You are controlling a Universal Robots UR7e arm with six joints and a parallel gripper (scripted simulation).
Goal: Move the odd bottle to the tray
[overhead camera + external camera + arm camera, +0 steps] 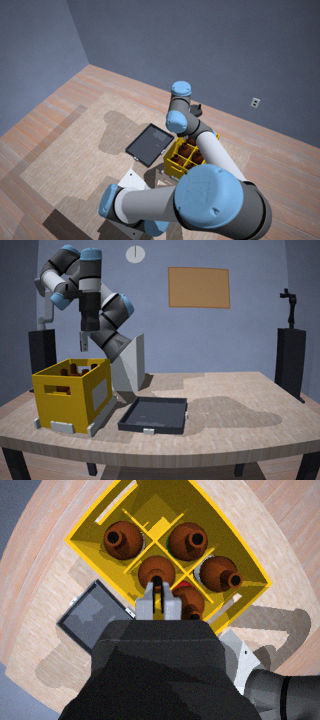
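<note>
Right now the yellow crate is 160 mm below my hand, 40 mm to the right of it and 10 mm ahead of it. From my hand the other things lie so: dark tray 230 mm to the left, 230 mm below, 40 mm behind; bottle 150 mm below, 90 mm ahead, 10 mm to the left.
</note>
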